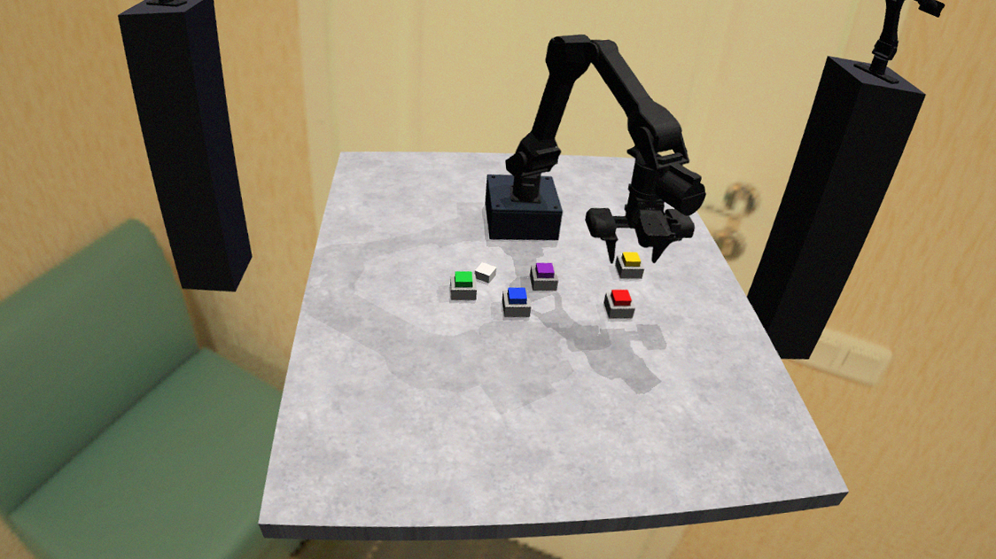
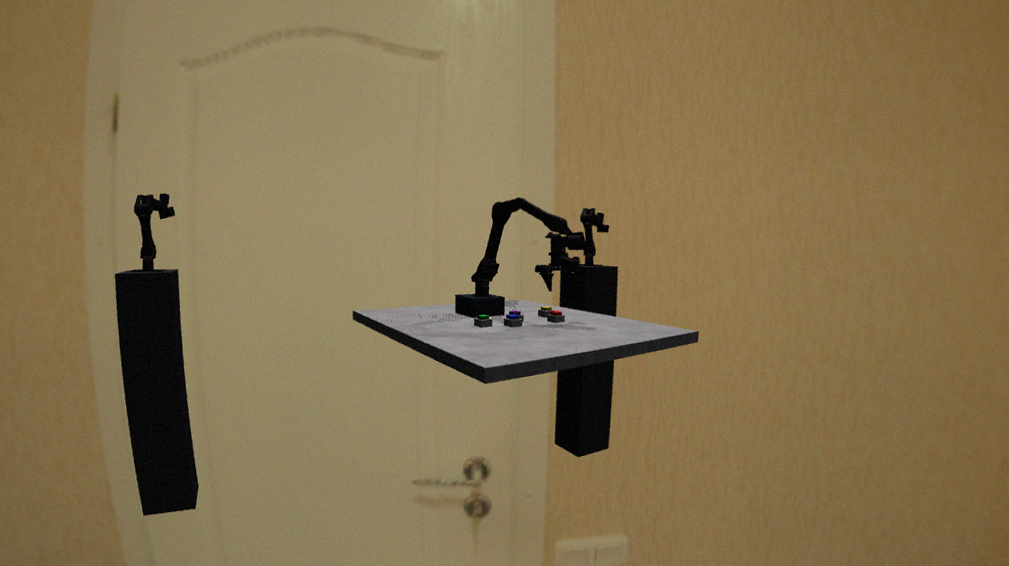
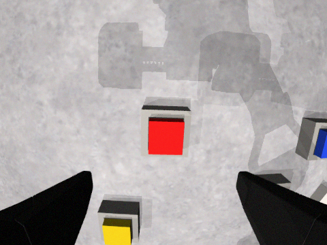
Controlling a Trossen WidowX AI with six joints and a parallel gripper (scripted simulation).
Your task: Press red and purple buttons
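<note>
My gripper tip is 9 cm above the red button. Also, from my gripper tip: purple button 15 cm to the right, 9 cm below, 8 cm behind; blue button 20 cm to the right, 9 cm below; yellow button 13 cm behind, 9 cm below, 4 cm to the left.
</note>
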